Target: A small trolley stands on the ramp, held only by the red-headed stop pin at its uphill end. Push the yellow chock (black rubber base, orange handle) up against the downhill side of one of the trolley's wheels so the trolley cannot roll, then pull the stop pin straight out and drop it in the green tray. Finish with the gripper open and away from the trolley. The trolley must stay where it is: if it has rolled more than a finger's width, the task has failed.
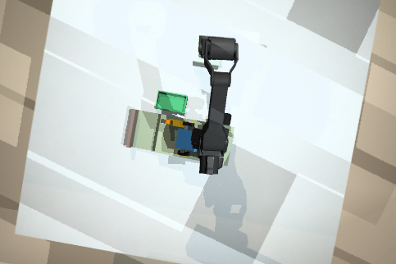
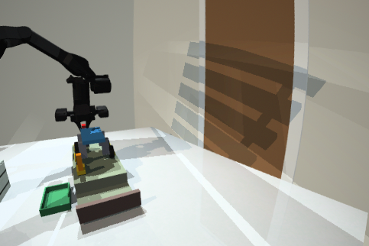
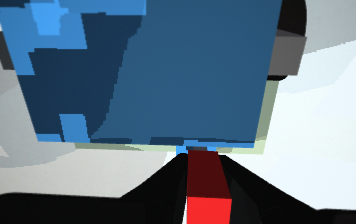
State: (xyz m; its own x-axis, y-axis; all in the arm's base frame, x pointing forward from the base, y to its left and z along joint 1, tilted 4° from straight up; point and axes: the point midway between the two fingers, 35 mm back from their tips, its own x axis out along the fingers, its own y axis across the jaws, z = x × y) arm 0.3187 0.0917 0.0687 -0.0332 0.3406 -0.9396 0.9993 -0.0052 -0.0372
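My gripper tip is 21 cm to the left of the green tray, 14 cm above it and 11 cm past it. The rest, counted from my gripper tip: red-headed stop pin (right at my gripper tip); yellow chock (18 cm to the right, 5 cm below, 3 cm behind); blue trolley (9 cm to the right, 3 cm below, 2 cm ahead).
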